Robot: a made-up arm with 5 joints.
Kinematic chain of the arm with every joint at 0, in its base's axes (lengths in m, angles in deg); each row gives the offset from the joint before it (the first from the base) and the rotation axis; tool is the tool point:
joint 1: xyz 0 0 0.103 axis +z
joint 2: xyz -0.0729 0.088 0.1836 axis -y
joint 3: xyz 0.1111 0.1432 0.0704 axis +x
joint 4: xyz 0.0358 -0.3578 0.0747 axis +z
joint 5: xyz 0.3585 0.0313 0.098 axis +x
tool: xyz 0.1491 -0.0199 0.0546
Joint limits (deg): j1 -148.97..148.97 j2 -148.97..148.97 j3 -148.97..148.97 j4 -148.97..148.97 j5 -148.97..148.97
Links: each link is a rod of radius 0.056 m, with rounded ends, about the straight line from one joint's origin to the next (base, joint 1, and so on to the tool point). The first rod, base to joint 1, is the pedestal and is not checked.
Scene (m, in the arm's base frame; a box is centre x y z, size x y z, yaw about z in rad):
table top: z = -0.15
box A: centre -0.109 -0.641 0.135 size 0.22 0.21 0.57 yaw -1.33
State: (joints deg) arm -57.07 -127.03 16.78 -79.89 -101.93
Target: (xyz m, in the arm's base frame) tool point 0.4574 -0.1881 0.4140
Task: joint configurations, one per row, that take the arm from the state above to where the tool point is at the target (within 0.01 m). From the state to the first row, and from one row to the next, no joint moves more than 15 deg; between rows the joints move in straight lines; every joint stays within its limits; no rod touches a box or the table.
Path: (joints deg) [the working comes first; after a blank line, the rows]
Joints at the target: 51.87 -148.97 18.47 -148.97 -127.68
Straight joint move there: touches box A.

1: -48.47 -126.26 26.65 -88.90 -113.69
2: -39.86 -125.48 36.53 -97.91 -125.45
3: -31.26 -124.71 46.40 -106.93 -137.21
4: -22.66 -123.93 56.28 -115.94 -148.97
5: -7.75 -128.94 48.72 -122.55 -144.71
6: 7.15 -133.95 41.15 -129.15 -140.45
7: 22.06 -138.95 33.59 -135.76 -136.20
8: 36.96 -143.96 26.03 -142.36 -131.94
9: 51.87 -148.97 18.47 -148.97 -127.68

